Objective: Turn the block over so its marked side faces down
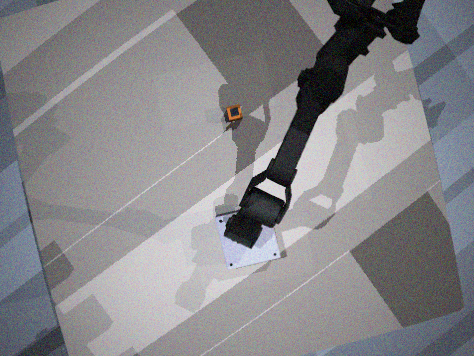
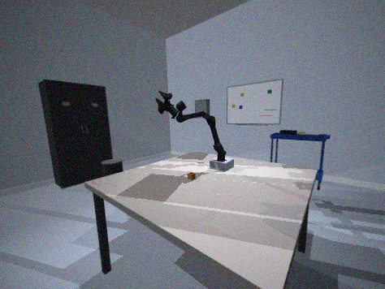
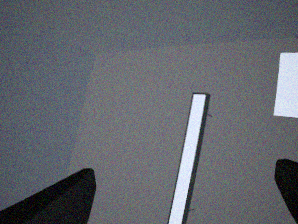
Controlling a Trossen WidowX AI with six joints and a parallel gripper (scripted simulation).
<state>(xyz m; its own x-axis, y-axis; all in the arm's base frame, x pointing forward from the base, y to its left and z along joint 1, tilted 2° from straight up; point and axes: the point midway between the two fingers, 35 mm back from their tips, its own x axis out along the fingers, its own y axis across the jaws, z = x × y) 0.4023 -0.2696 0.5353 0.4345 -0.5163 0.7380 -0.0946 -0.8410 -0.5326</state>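
Now: gripper tip 90 mm past the orange block, 280 mm to the right of it and 600 mm above it.
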